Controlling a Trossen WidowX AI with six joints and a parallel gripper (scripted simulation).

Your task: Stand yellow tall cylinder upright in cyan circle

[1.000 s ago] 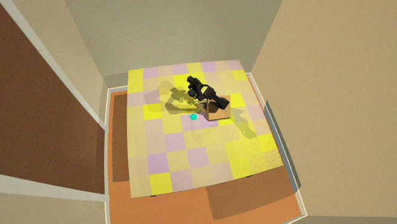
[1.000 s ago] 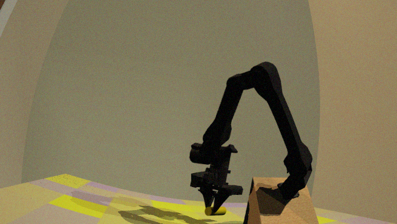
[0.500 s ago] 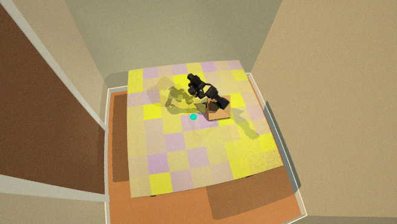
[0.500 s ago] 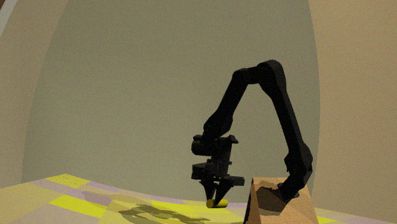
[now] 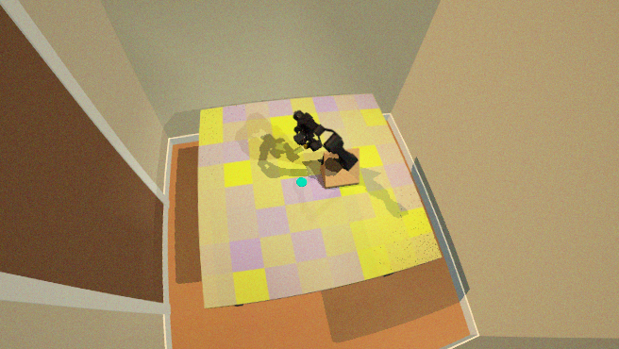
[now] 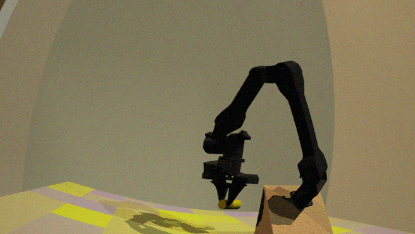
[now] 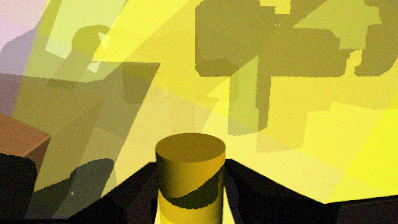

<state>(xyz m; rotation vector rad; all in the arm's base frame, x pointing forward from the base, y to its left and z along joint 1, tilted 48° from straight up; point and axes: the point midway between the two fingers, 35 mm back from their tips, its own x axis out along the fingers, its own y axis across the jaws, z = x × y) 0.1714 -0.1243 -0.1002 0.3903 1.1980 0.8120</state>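
Right now my gripper tip is 17 cm to the right of the cyan circle, 10 cm above it and 7 cm short of it. Round my gripper tip: yellow tall cylinder: 2 cm behind, 1 cm to the right.
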